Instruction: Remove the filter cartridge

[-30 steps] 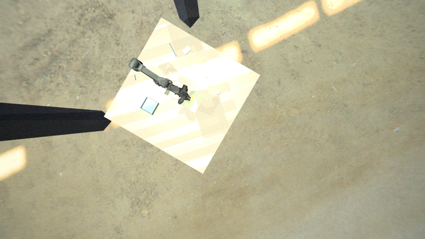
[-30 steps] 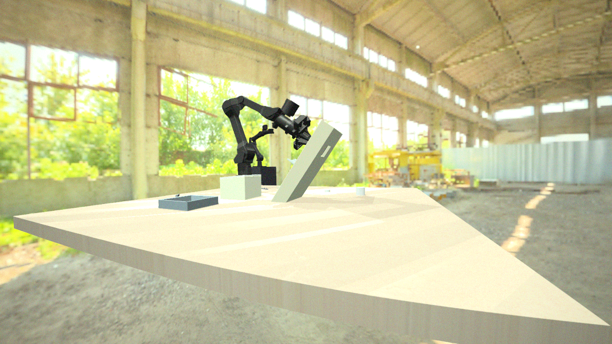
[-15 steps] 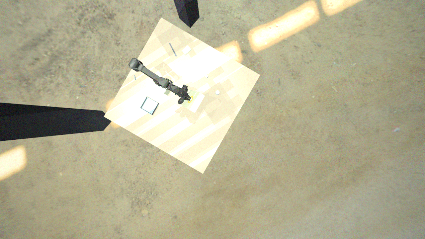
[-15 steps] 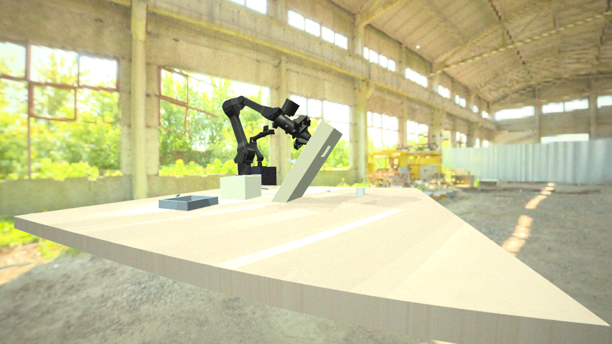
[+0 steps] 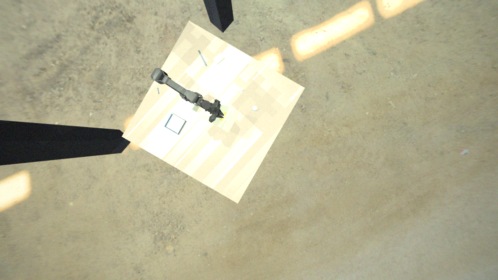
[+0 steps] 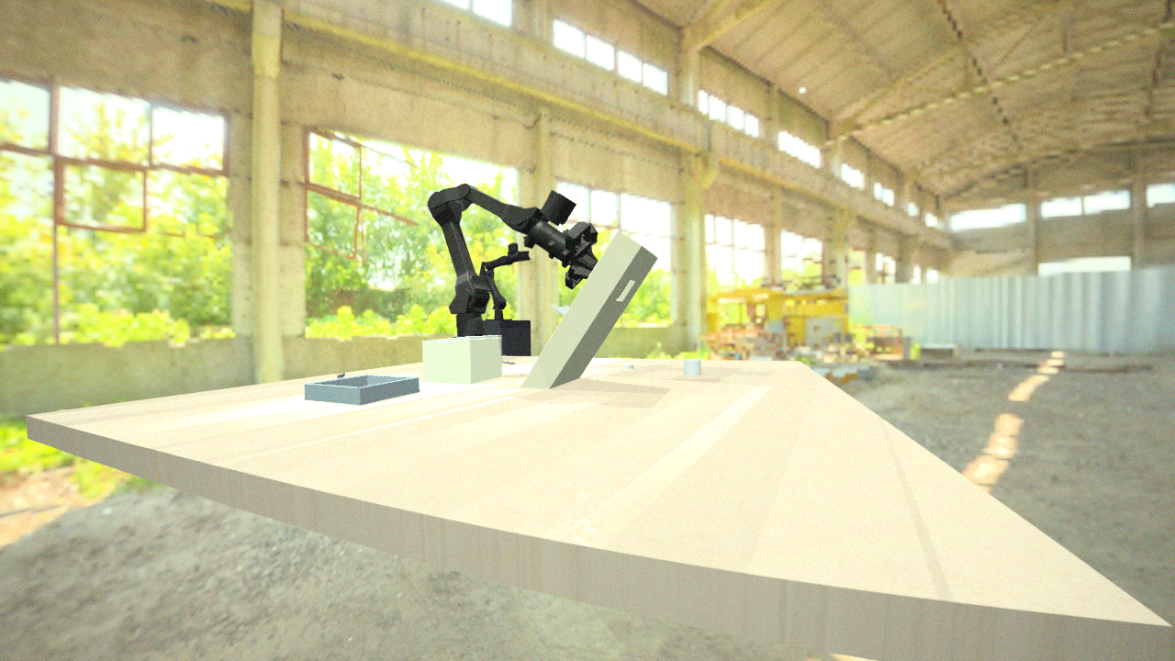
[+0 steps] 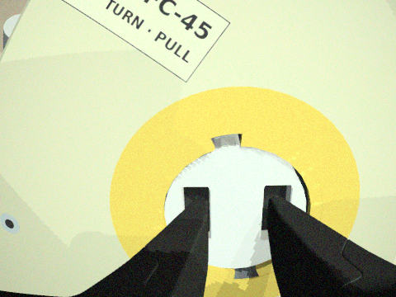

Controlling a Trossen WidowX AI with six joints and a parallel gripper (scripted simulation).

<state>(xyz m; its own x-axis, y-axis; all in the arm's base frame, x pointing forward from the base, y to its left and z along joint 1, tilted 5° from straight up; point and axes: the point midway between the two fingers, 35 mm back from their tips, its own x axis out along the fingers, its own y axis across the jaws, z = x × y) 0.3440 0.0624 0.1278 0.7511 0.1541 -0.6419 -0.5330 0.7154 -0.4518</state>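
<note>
My gripper tip is now 10 mm short of the round filter cartridge and 10 mm above it. Round my gripper tip: white square 460 mm behind, 390 mm to the left, 240 mm below; then service panel 30 mm behind, 10 mm to the right, 80 mm below; then blue-grey tray 360 mm behind, 360 mm to the right, 230 mm below.
</note>
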